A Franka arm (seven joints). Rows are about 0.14 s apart.
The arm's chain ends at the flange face. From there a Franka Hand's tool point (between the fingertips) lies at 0.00 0.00 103.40 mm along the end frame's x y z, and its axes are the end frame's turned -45 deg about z.
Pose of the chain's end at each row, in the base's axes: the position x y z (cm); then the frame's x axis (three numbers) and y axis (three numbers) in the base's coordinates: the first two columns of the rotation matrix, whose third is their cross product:
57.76 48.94 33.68 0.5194 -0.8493 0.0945 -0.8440 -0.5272 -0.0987
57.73 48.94 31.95 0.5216 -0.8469 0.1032 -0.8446 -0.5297 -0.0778
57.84 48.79 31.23 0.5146 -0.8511 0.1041 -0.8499 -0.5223 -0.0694
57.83 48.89 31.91 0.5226 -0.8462 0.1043 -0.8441 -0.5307 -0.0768
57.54 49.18 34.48 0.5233 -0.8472 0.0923 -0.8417 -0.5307 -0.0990
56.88 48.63 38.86 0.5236 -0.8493 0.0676 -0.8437 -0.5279 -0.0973
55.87 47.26 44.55 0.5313 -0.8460 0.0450 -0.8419 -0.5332 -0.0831
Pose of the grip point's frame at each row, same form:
59.14 48.65 23.44 0.9641 -0.2278 0.1366 -0.2295 -0.9733 -0.0030
58.98 48.46 21.70 0.9660 -0.2243 0.1280 -0.2284 -0.9734 0.0180
59.01 48.24 20.97 0.9648 -0.2325 0.1227 -0.2371 -0.9711 0.0245
59.07 48.39 21.66 0.9664 -0.2231 0.1281 -0.2273 -0.9736 0.0194
58.91 48.91 24.24 0.9652 -0.2238 0.1353 -0.2251 -0.9743 -0.0047
58.10 48.57 28.59 0.9668 -0.2273 0.1166 -0.2263 -0.9738 -0.0210
56.85 47.32 34.26 0.9710 -0.2212 0.0906 -0.2196 -0.9752 -0.0269

